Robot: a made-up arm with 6 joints. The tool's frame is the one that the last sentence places.
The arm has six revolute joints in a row. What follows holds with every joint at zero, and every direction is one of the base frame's. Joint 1 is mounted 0.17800 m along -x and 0.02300 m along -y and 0.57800 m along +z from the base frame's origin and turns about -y. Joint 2 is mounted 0.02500 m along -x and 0.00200 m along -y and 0.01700 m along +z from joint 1 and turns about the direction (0.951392, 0.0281, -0.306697). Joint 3 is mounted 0.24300 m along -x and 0.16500 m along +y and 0.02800 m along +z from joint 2 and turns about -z. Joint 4 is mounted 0.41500 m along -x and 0.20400 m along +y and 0.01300 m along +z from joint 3 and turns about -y. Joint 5 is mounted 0.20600 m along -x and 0.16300 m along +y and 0.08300 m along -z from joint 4 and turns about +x. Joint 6 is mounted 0.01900 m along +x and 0.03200 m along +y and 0.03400 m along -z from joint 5 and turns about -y. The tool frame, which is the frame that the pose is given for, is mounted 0.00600 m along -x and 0.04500 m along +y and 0.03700 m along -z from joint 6; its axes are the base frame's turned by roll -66.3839, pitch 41.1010 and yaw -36.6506 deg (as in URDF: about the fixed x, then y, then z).
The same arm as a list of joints. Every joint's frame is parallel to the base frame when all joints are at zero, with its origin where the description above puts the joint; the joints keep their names.
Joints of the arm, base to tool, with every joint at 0 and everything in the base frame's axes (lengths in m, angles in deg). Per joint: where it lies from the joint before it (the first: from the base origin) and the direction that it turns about. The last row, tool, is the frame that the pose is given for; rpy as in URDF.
joint 1: axis 0 -1 0 xyz -0.178 -0.023 0.578
joint 2: axis 0.951392 0.0281 -0.306697 xyz -0.025 -0.002 0.017
joint 3: axis 0 0 -1 xyz -0.243 0.165 0.028
joint 4: axis 0 -1 0 xyz -0.415 0.204 0.013
joint 5: axis 1 0 0 xyz -0.206 0.163 -0.083
joint 6: axis 0 -1 0 xyz 0.019 0.032 -0.034
tool: xyz -0.006 0.045 -0.037 rpy -66.38 41.1 -36.65

